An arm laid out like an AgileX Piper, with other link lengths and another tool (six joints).
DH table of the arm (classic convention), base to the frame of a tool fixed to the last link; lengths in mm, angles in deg. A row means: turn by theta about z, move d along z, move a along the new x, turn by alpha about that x. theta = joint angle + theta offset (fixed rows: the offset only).
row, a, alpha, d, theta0
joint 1, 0, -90, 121.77, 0
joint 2, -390.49, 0, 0, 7.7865
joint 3, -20.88, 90, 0, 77.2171
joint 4, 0, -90, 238.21, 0
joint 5, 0, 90, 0, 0
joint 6, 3.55, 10.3, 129.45, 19.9
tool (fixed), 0, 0, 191.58, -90
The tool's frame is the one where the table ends.
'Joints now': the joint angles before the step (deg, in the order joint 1, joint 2, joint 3, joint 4, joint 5, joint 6). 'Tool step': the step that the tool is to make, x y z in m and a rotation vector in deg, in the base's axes. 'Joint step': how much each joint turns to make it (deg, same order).
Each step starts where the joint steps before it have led.
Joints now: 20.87 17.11 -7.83 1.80 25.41 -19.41
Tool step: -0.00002 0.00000 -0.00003 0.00 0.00 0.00
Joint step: 0.00 -0.01 0.00 0.01 0.00 -0.01
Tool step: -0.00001 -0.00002 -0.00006 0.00 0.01 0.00
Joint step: 0.01 0.00 0.00 -0.02 0.00 0.03
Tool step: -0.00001 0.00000 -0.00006 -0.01 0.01 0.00
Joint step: -0.01 0.01 0.00 0.01 0.00 -0.02
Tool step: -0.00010 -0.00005 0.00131 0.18 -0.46 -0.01
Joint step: -0.01 -0.51 0.01 0.01 0.01 0.00
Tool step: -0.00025 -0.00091 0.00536 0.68 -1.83 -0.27
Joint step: -0.28 -1.98 0.00 0.00 0.03 -0.01
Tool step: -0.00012 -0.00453 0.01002 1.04 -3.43 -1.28
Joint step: -1.19 -3.55 0.01 -0.39 -0.04 0.21
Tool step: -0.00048 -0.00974 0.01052 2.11 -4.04 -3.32
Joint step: -2.65 -4.39 0.39 -0.81 -0.50 1.68
